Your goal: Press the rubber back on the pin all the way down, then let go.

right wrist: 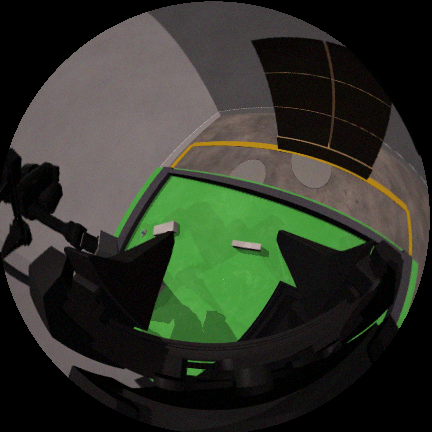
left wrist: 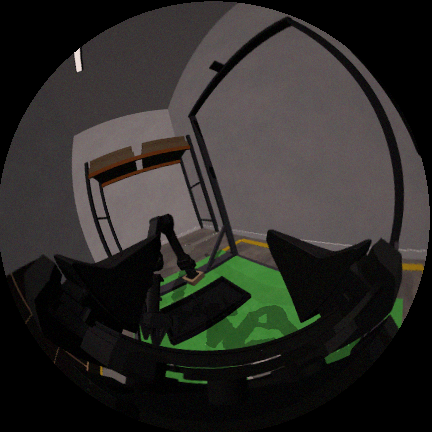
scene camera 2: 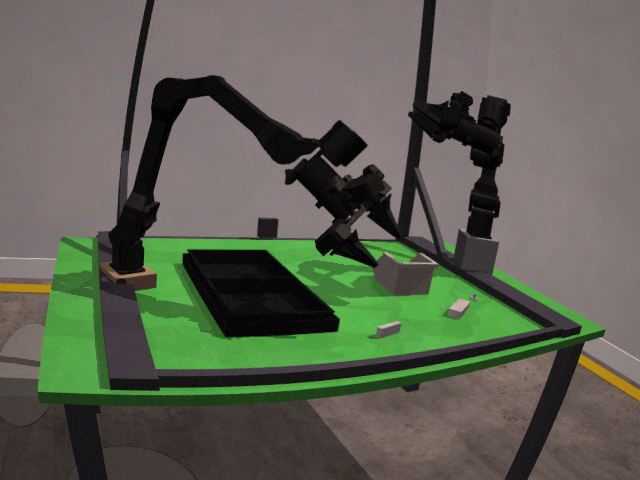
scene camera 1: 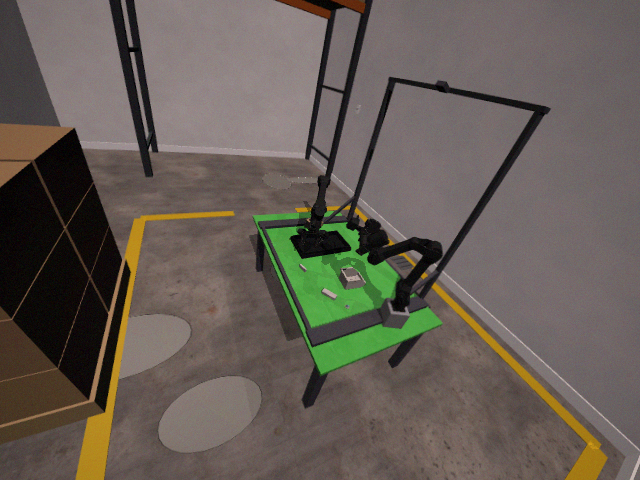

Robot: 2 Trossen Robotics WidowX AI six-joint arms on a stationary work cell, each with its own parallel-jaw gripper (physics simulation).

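Places are measured from the left arm's base along level axes (x down, y left, z ahead), in centimetres.
Pixels of known places: left gripper, fingertip midpoint: (left wrist: 213, 237) (scene camera 2: 410, 108) (scene camera 1: 365, 219); right gripper, fingertip midpoint: (right wrist: 227, 236) (scene camera 2: 389, 251) (scene camera 1: 308, 246); left arm's base, link origin: (right wrist: 95, 244) (scene camera 2: 478, 234) (scene camera 1: 397, 306); right arm's base, link origin: (left wrist: 191, 274) (scene camera 2: 126, 268).
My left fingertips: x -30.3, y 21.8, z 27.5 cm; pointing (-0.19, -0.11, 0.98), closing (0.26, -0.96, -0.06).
Ahead of a thing's pixels: the offset from my left fingertips to its middle.
The pin @(dx +40.6, dy +0.9, dz -22.6 cm) (scene camera 1: 346, 306) (scene camera 2: 474, 298) (right wrist: 144, 232) is a tiny grey thing with a blue spot, lying on the green table near the larger white block, toward the left arm's end. It is too small to tell its rubber back from the rest or how far that is pressed on. My right gripper (scene camera 2: 387, 251) (right wrist: 227, 236) is open and empty; it slants down above the table, and in scene camera 2 its fingertips overlap the grey box. My left gripper (scene camera 2: 412, 108) (left wrist: 213, 237) is open and empty, raised high above the table's far side, apart from the pin.
A grey open box @(dx +37.6, dy -3.0, dz -4.3 cm) (scene camera 1: 352, 279) (scene camera 2: 413, 279) stands mid-table. A black divided tray @(dx +39.2, dy +14.7, dz +28.3 cm) (scene camera 2: 279, 326) lies toward the right arm's base. A larger white block @(dx +40.3, dy +10.5, dz -16.1 cm) (scene camera 1: 328, 293) (scene camera 2: 458, 308) (right wrist: 165, 228) and a smaller one @(dx +40.1, dy +25.9, dz +1.5 cm) (scene camera 1: 302, 267) (scene camera 2: 388, 329) (right wrist: 246, 245) lie nearby. Dark rails edge the table.
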